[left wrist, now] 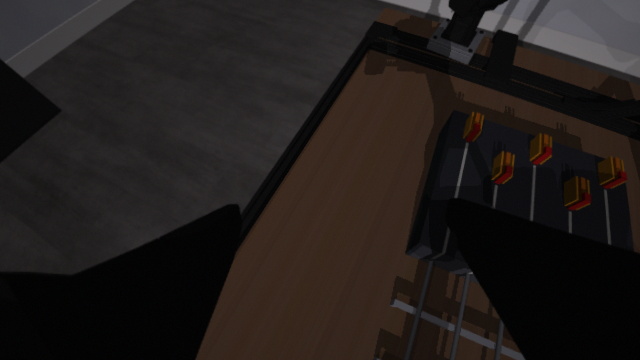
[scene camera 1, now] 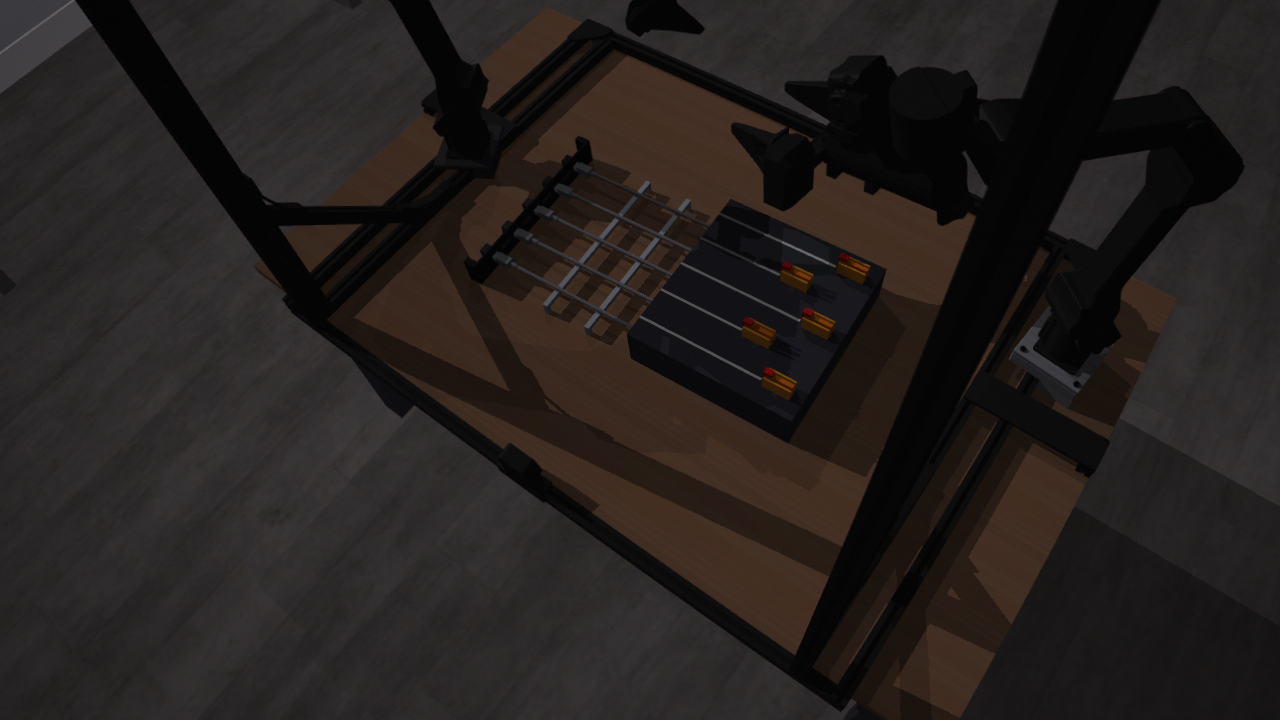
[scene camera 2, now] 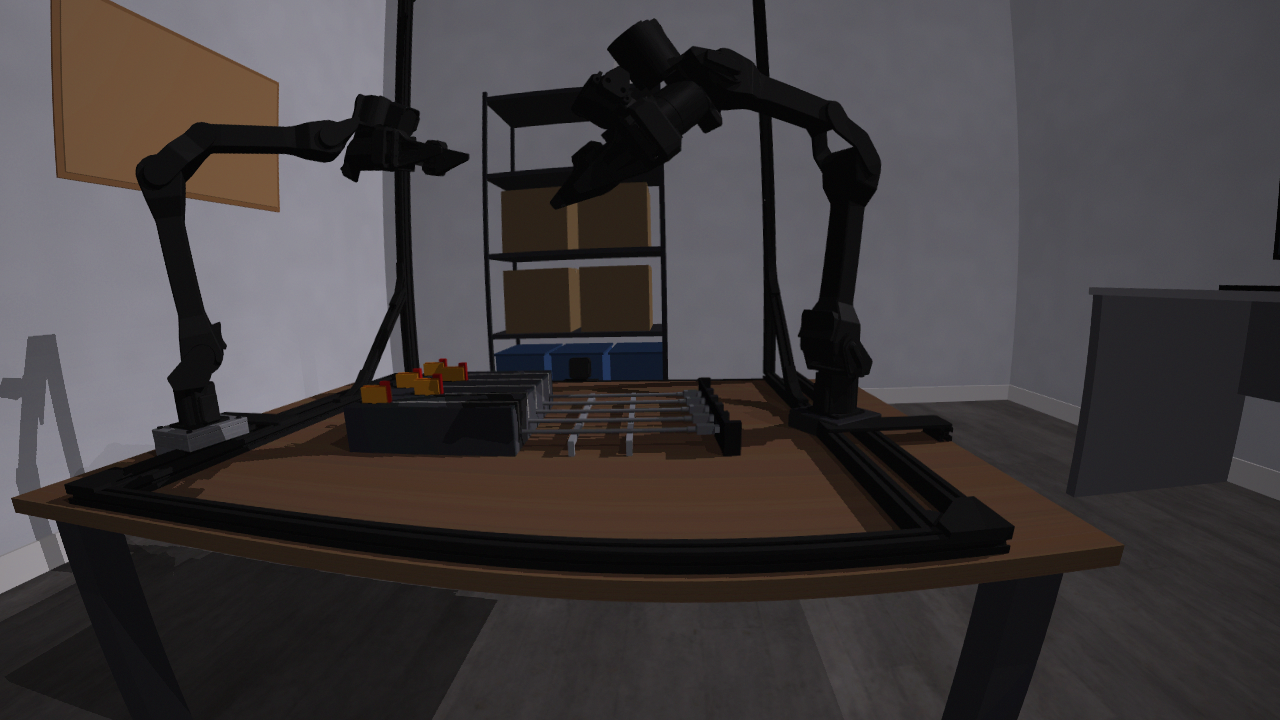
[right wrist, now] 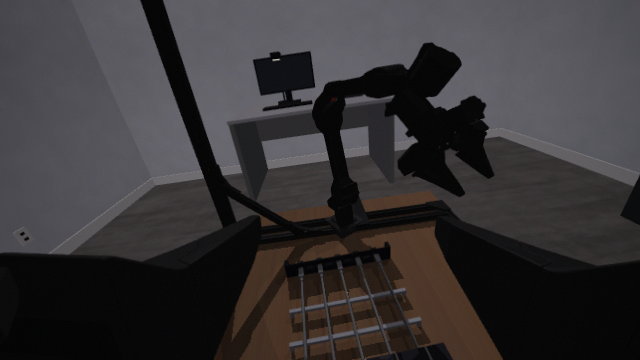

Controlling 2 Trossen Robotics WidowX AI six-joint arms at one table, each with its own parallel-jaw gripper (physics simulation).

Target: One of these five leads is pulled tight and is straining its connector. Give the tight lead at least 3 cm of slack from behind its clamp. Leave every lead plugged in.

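Pixels of known places: left gripper, fingertip midpoint: (left wrist: 344,211) (scene camera 1: 705,10) (scene camera 2: 563,199) (right wrist: 477,186); right gripper, fingertip midpoint: (scene camera 1: 759,106) (scene camera 2: 456,153) (right wrist: 347,224); left arm's base, origin of the base link: (scene camera 1: 468,144) (scene camera 2: 835,411) (right wrist: 344,219); right arm's base, origin of the base link: (left wrist: 458,35) (scene camera 1: 1064,346) (scene camera 2: 200,423).
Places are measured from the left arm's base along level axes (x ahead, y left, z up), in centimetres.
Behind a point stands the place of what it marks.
Five grey leads run from a black connector strip (scene camera 1: 483,266) @(x 8.9, y -24.8, z 0.1 cm) (scene camera 2: 731,438) @(x 20.1, y 0.9, z -0.3 cm) (right wrist: 387,251) @(x 20.5, y -0.3, z 0.2 cm) over two grey rails to a dark block (scene camera 1: 707,389) @(x 44.6, y -42.3, z 0.4 cm) (scene camera 2: 429,429) @(x 55.6, y -17.0, z 0.9 cm) (left wrist: 450,160). Their plugs sit at the strip. On the block each line ends at an orange clamp with a red part, such as the nearest clamp (scene camera 1: 778,383) @(x 53.8, y -43.4, z 5.8 cm) (scene camera 2: 375,393) @(x 62.9, y -23.1, z 5.4 cm). All leads look nearly straight; I cannot tell which is tight. My left gripper (left wrist: 344,211) @(x 40.3, y 0.0, z 28.0 cm) (right wrist: 477,186) @(x 40.3, y 0.0, z 28.0 cm) is open and empty, high above the table. My right gripper (scene camera 1: 760,107) @(x 49.2, y -32.3, z 41.6 cm) is open and empty, raised above the table behind the block.
A black frame (scene camera 2: 572,550) @(x 45.6, y 16.4, z -0.8 cm) borders the wooden table (scene camera 1: 626,501) @(x 35.8, y -58.1, z -2.7 cm), with dark uprights at its sides. A shelf rack (scene camera 2: 664,295) with boxes stands behind it in scene camera 2. A grey desk (right wrist: 250,165) with a monitor (right wrist: 285,74) stands beyond the left arm.
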